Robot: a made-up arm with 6 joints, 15 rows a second.
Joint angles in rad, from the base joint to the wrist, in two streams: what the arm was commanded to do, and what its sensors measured. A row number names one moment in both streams.
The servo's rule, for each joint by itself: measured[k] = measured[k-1] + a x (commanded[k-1-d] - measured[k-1]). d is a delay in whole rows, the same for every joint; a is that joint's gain. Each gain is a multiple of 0.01, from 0.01 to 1. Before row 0 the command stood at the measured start. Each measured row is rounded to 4 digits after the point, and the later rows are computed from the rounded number. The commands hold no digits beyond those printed.
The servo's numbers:
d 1
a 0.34 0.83 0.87 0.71 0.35 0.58
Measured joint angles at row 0:
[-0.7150 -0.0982 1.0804 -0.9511 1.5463 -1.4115]
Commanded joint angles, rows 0 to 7:
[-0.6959 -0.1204 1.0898 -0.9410 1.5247 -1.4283]
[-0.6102 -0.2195 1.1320 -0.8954 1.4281 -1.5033]
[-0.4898 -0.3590 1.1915 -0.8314 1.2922 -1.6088]
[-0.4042 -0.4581 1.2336 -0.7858 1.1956 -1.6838]
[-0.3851 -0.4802 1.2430 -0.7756 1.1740 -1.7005]
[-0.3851 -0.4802 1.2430 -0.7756 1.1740 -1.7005]
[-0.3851 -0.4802 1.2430 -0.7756 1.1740 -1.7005]
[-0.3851 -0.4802 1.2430 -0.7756 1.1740 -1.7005]
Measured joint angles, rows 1 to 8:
[-0.7150 -0.0982 1.0804 -0.9511 1.5463 -1.4115]
[-0.7085 -0.1166 1.0886 -0.9439 1.5387 -1.4212]
[-0.6751 -0.2020 1.1264 -0.9095 1.5000 -1.4688]
[-0.6121 -0.3323 1.1830 -0.8540 1.4273 -1.5500]
[-0.5414 -0.4367 1.2270 -0.8056 1.3462 -1.6276]
[-0.4883 -0.4728 1.2409 -0.7843 1.2859 -1.6699]
[-0.4532 -0.4789 1.2427 -0.7781 1.2467 -1.6876]
[-0.4300 -0.4800 1.2430 -0.7763 1.2213 -1.6951]

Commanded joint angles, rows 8 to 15:
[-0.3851 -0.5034 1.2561 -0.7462 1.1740 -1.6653]
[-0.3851 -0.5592 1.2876 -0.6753 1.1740 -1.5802]
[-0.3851 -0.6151 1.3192 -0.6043 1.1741 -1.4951]
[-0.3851 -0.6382 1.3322 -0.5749 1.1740 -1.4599]
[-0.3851 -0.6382 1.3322 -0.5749 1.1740 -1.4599]
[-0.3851 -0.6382 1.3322 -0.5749 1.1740 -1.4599]
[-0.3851 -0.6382 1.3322 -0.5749 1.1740 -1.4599]
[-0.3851 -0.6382 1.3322 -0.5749 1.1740 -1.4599]
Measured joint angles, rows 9 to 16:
[-0.4147 -0.4802 1.2430 -0.7758 1.2047 -1.6982]
[-0.4046 -0.4995 1.2544 -0.7548 1.1940 -1.6791]
[-0.3980 -0.5491 1.2833 -0.6984 1.1870 -1.6217]
[-0.3936 -0.6039 1.3145 -0.6316 1.1825 -1.5483]
[-0.3907 -0.6324 1.3299 -0.5913 1.1795 -1.4970]
[-0.3888 -0.6372 1.3319 -0.5797 1.1776 -1.4755]
[-0.3875 -0.6380 1.3322 -0.5763 1.1763 -1.4665]
[-0.3867 -0.6382 1.3322 -0.5753 1.1755 -1.4627]

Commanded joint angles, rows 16 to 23:
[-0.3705 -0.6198 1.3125 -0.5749 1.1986 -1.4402]
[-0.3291 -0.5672 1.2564 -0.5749 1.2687 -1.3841]
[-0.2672 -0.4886 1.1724 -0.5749 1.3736 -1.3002]
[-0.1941 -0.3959 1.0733 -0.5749 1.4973 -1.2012]
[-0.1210 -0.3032 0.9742 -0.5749 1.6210 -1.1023]
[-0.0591 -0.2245 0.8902 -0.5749 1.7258 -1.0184]
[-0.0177 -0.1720 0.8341 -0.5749 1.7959 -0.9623]
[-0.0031 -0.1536 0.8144 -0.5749 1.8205 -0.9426]
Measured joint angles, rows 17 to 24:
[-0.3862 -0.6382 1.3322 -0.5750 1.1750 -1.4611]
[-0.3809 -0.6229 1.3151 -0.5749 1.1833 -1.4490]
[-0.3633 -0.5767 1.2640 -0.5749 1.2132 -1.4114]
[-0.3306 -0.5036 1.1843 -0.5749 1.2693 -1.3469]
[-0.2842 -0.4142 1.0877 -0.5749 1.3491 -1.2624]
[-0.2287 -0.3221 0.9890 -0.5749 1.4443 -1.1695]
[-0.1710 -0.2411 0.9030 -0.5749 1.5428 -1.0819]
[-0.1189 -0.1837 0.8431 -0.5749 1.6314 -1.0125]

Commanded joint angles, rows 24 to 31:
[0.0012 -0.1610 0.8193 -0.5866 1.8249 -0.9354]
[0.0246 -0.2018 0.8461 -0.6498 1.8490 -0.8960]
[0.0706 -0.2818 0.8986 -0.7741 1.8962 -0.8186]
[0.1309 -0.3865 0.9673 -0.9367 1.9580 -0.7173]
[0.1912 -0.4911 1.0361 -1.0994 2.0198 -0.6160]
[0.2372 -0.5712 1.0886 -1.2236 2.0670 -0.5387]
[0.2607 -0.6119 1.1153 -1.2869 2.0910 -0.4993]
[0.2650 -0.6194 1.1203 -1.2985 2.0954 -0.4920]
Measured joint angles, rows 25 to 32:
[-0.0795 -0.1587 0.8181 -0.5749 1.6976 -0.9720]
[-0.0521 -0.1606 0.8191 -0.5832 1.7422 -0.9508]
[-0.0260 -0.1948 0.8426 -0.6305 1.7796 -0.9190]
[0.0068 -0.2670 0.8913 -0.7325 1.8204 -0.8608]
[0.0490 -0.3662 0.9574 -0.8775 1.8686 -0.7776]
[0.0973 -0.4699 1.0259 -1.0350 1.9215 -0.6839]
[0.1449 -0.5540 1.0804 -1.1689 1.9724 -0.5997]
[0.1843 -0.6021 1.1108 -1.2527 2.0139 -0.5415]

